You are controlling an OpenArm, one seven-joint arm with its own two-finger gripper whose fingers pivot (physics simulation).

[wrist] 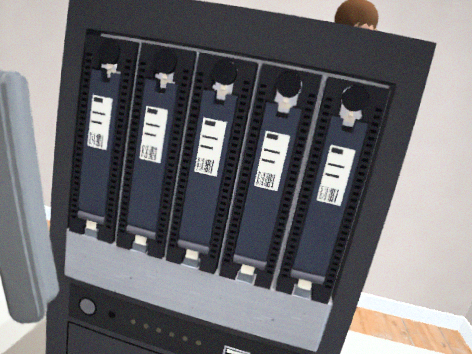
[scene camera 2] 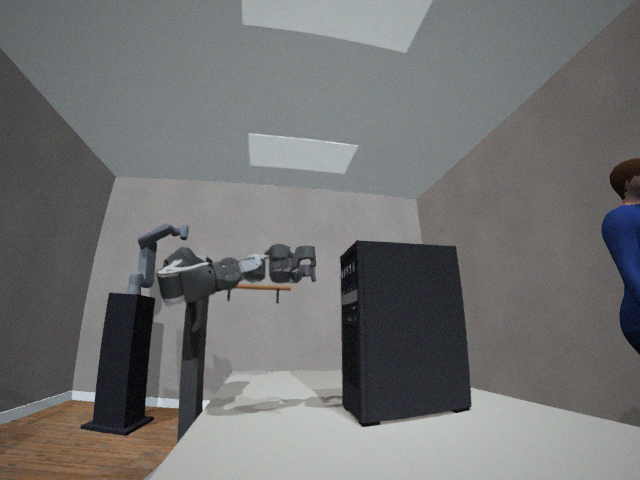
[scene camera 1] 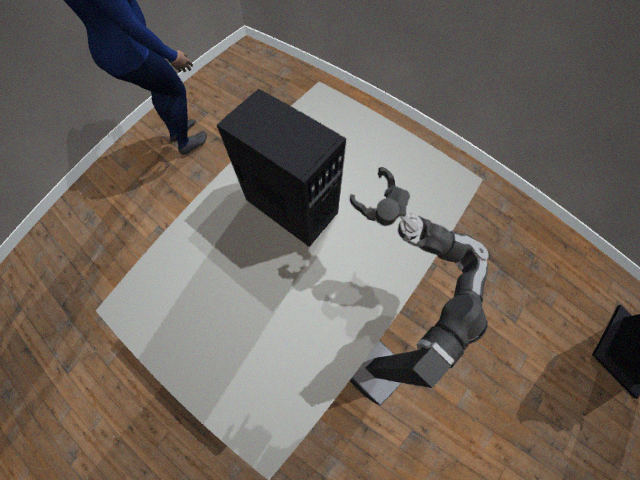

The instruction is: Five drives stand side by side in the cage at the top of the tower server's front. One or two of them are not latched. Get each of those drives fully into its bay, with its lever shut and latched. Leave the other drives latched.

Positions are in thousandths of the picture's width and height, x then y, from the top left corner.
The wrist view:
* drive lever: 334, 321
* black tower server: 171, 877
